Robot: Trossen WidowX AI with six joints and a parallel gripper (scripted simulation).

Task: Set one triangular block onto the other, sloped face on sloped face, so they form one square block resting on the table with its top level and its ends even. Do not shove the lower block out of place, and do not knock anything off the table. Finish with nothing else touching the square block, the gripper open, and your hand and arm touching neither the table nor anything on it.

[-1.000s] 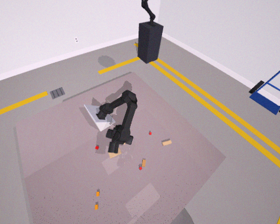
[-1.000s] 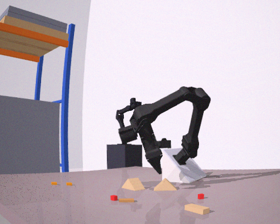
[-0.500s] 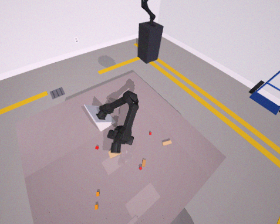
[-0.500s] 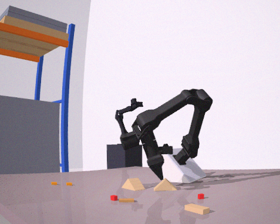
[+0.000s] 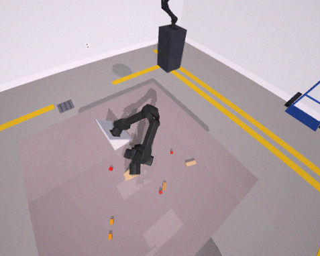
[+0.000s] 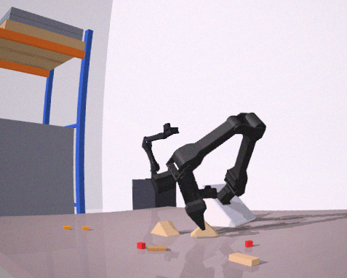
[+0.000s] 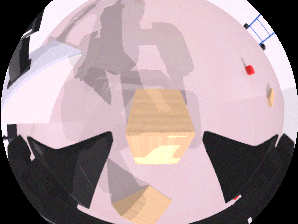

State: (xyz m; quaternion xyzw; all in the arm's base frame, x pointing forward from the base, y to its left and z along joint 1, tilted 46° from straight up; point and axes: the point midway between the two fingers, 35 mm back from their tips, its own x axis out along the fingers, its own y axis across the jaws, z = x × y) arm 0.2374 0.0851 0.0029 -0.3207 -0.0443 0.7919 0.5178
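Now: gripper tip 60 mm short of the tan triangular block and 110 mm to the left of it.
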